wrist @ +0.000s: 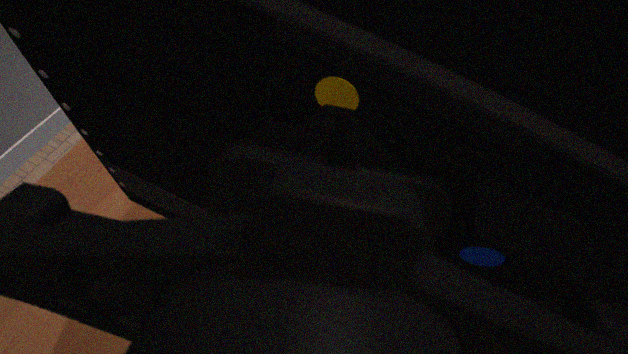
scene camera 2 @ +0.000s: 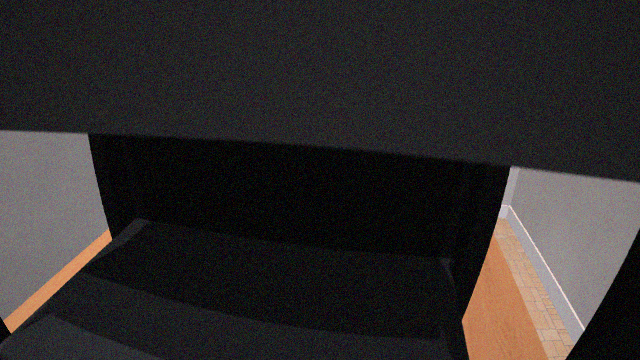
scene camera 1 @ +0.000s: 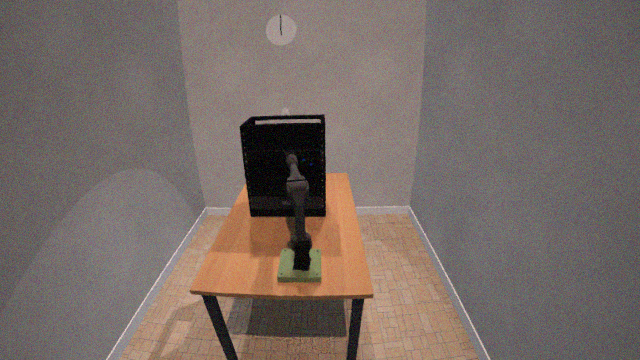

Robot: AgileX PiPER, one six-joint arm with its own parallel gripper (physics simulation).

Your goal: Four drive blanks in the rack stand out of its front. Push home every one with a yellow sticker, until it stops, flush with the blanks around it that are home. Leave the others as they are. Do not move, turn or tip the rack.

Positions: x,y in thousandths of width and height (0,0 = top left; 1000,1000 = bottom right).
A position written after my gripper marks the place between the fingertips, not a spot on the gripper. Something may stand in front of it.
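Scene camera 2 shows me a black rack (scene camera 2: 418,499), and I see the rack (scene camera 1: 416,496) in scene camera 1 and the rack (wrist: 819,321) in the wrist view too. In the wrist view I also see my gripper (wrist: 533,360).
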